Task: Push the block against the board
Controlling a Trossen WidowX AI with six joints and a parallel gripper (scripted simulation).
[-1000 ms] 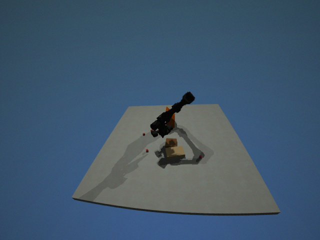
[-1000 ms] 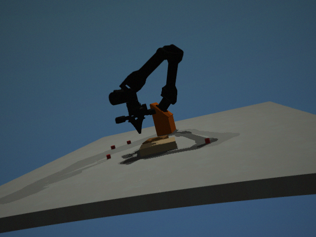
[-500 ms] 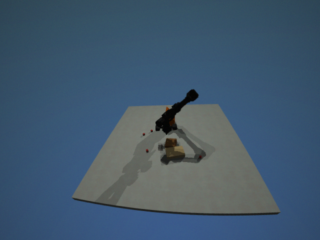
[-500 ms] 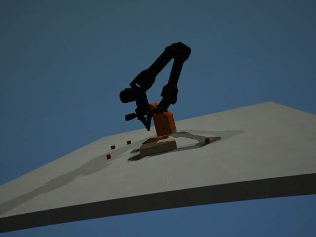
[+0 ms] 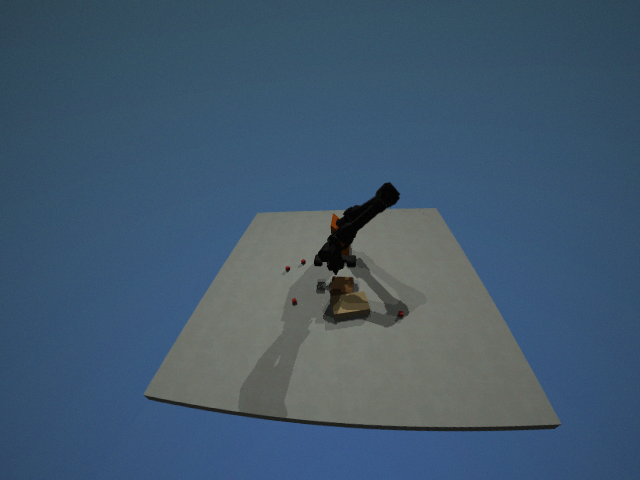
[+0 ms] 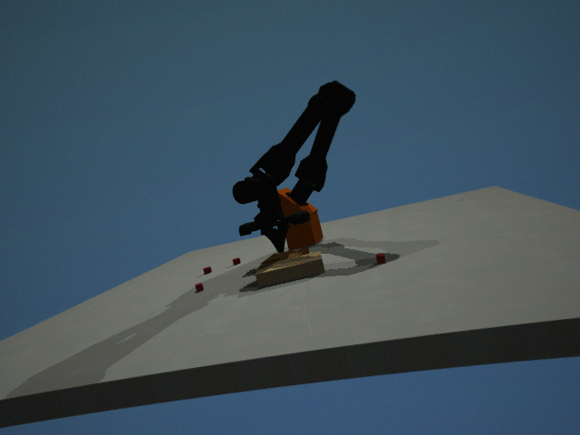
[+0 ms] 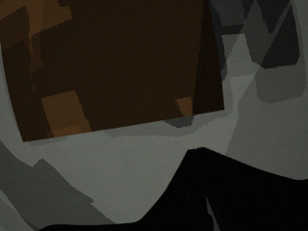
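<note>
Right now my gripper tip is 7 cm short of the brown square block, 4 cm to the right of it and 1 cm above it. From my gripper tip the other things lie so: tan board: 17 cm ahead, 9 cm to the left, 1 cm below.
</note>
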